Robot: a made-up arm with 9 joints. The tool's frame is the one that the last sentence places.
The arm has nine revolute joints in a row. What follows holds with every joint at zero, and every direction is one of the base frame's. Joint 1 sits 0.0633 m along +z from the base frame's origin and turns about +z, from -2.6 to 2.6 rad. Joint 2 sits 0.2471 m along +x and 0.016 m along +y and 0.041 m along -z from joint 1 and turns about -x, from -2.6 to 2.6 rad. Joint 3 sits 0.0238 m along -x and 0.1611 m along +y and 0.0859 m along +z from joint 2 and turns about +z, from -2.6 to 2.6 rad. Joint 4 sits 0.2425 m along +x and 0.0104 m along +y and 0.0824 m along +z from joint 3 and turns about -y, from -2.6 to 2.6 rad. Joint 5 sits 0.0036 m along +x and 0.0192 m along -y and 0.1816 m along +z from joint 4 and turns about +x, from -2.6 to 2.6 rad. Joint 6 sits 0.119 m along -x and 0.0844 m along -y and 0.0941 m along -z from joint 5 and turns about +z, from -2.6 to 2.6 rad. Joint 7 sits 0.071 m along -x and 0.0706 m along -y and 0.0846 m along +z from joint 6 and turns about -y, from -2.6 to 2.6 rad. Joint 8 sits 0.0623 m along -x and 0.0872 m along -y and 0.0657 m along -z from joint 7 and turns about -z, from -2.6 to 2.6 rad. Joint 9 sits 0.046 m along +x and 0.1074 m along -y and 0.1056 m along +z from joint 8 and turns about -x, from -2.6 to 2.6 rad. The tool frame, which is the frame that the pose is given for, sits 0.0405 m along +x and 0.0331 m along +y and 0.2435 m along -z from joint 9; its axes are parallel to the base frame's.
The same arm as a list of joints. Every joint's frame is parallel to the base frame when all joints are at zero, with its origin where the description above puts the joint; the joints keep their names.
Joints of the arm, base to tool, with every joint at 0 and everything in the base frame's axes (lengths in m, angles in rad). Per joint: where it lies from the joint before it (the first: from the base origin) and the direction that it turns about. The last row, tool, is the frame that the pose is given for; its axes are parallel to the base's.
joint 1: axis 0 0 1 origin 0.0000 0.0000 0.0633
joint 2: axis -1 0 0 origin 0.2471 0.0160 -0.0410
joint 3: axis 0 0 1 origin -0.0238 0.1611 0.0859
joint 4: axis 0 -1 0 origin 0.2425 0.0104 0.0824
joint 5: axis 1 0 0 origin 0.0036 -0.0192 0.1816
joint 6: axis 0 0 1 origin -0.1190 -0.0844 -0.0941
joint 7: axis 0 -1 0 origin -0.0710 -0.0706 0.0846
joint 8: axis 0 0 -1 origin -0.0623 -0.0872 -0.0657
joint 9: axis -1 0 0 origin 0.0460 -0.1074 0.1056
tool: origin 0.0405 0.0331 -0.2435
Joint limits (rad, base to tool): -2.6000..2.6000 -2.6000..2.6000 -2.6000..2.6000 -2.6000..2.6000 -2.6000..2.6000 -2.6000..2.6000 -2.6000..2.6000 -2.6000..2.6000 -2.6000..2.6000

